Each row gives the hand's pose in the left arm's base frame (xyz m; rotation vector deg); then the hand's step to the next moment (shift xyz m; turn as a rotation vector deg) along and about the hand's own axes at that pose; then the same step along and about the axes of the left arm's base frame.
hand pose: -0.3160 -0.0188 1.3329 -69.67 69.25 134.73
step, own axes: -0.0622 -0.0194 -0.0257 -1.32 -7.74 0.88
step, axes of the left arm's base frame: 0.0640 0.0026 0.0283 4.41 5.77 -3.10
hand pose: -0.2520 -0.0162 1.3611 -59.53 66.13 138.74
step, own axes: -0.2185 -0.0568 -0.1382 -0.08 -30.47 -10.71
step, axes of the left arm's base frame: 0.2516 -0.0539 0.0621 20.72 11.65 -21.86
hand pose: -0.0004 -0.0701 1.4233 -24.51 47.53 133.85
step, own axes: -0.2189 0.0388 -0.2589 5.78 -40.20 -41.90
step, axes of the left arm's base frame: 0.1649 -0.2900 -0.0719 25.45 -0.18 -52.51
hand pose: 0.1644 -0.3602 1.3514 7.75 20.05 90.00
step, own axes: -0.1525 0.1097 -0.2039 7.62 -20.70 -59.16
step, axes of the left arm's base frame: -0.1604 -0.1784 -0.1391 1.60 -0.62 -63.12
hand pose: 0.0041 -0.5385 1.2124 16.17 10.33 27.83
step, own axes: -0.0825 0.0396 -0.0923 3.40 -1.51 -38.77
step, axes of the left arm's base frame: -0.1107 0.0143 -0.0665 -5.56 9.03 -37.48
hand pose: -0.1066 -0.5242 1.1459 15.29 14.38 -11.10
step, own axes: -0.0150 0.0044 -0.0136 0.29 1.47 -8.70
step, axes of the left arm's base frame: -0.0163 0.0103 -0.0076 -1.30 3.81 -7.86
